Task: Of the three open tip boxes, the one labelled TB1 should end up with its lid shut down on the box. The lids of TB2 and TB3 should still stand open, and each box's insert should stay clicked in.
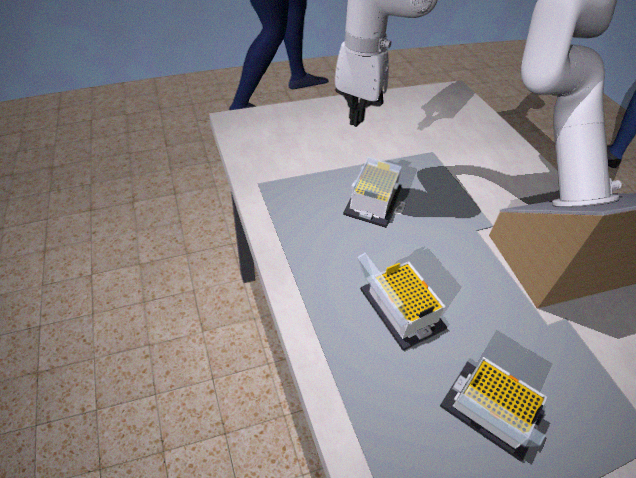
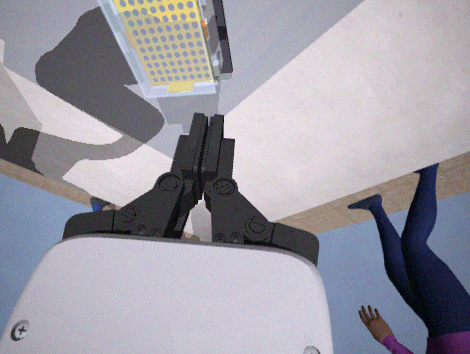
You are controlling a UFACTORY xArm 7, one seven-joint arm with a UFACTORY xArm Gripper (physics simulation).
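Frame: origin at the arm's base, x ahead, y left, z up, level; centimetres.
Seen in the pictures: gripper, fingertip midpoint: [image 1: 356, 123] [image 2: 210, 132]; arm's base, origin of the base link: [image 1: 585, 203].
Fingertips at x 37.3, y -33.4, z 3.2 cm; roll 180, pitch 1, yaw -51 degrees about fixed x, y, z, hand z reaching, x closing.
Offsets run from my fingertips to a thing's middle. "spot": to the spot under its first point. Level surfaces: height alone.
The far tip box @[dx -6.2, dy +5.1, dz -16.5 cm] [image 1: 368, 205] has its clear lid @[spot: dx -6.3, dy +5.1, dz -12.6 cm] [image 1: 383, 177] [image 2: 145, 82] lying over the yellow insert @[dx -5.3, dy +4.3, dz -13.9 cm] [image 1: 373, 192] [image 2: 172, 42]; whether the lid is fully down is hard to tell. The middle tip box @[dx +1.2, dy +34.8, dz -17.0 cm] [image 1: 413, 328] has its lid @[spot: dx +11.4, dy +32.8, dz -6.2 cm] [image 1: 366, 267] standing open on the left, and its yellow insert @[dx +2.4, dy +34.9, dz -13.9 cm] [image 1: 411, 292] sits in it. The near tip box @[spot: dx +3.4, dy +62.0, dz -10.7 cm] [image 1: 488, 418] has its clear lid [image 1: 537, 438] open on its lower-left side, with its yellow insert @[dx -3.4, dy +59.0, dz -13.9 cm] [image 1: 506, 393] seated. The TB labels cannot be read. My gripper [image 1: 355, 123] [image 2: 210, 132] is shut and empty, above the table beyond the far box, apart from its lid.
The boxes stand on dark bases on a grey mat @[dz -20.3 cm] [image 1: 318, 226] on the pale table @[dz -20.6 cm] [image 1: 287, 138]. The arm's base stands on a brown block [image 1: 544, 251] at the right. A person's legs [image 1: 267, 46] [image 2: 420, 260] show beyond the table's far edge.
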